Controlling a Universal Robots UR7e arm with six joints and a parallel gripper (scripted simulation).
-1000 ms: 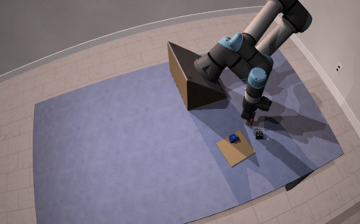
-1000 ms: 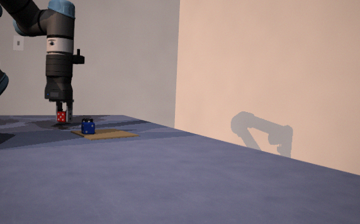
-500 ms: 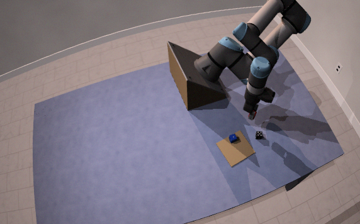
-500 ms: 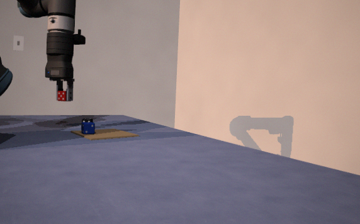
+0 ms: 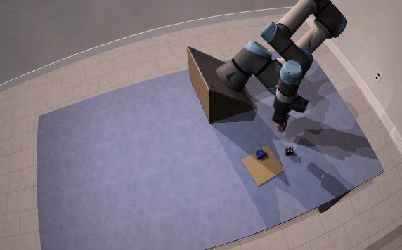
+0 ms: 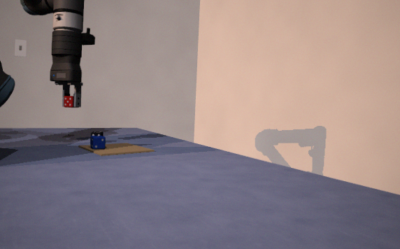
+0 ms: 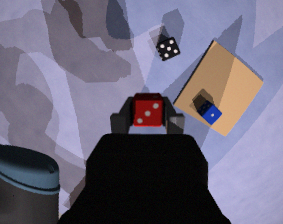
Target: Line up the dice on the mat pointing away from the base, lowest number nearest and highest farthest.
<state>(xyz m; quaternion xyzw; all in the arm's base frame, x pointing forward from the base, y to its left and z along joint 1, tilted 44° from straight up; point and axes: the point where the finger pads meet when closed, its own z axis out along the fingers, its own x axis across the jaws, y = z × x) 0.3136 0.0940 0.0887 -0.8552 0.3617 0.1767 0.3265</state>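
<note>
The tan mat lies 12 cm below my hand, 11 cm to the right of it and 10 cm ahead of it. Round my hand: red die (right at my hand); then blue die (11 cm to the right, 10 cm below, 5 cm ahead); then black die (10 cm below, 7 cm ahead, 2 cm to the left).
</note>
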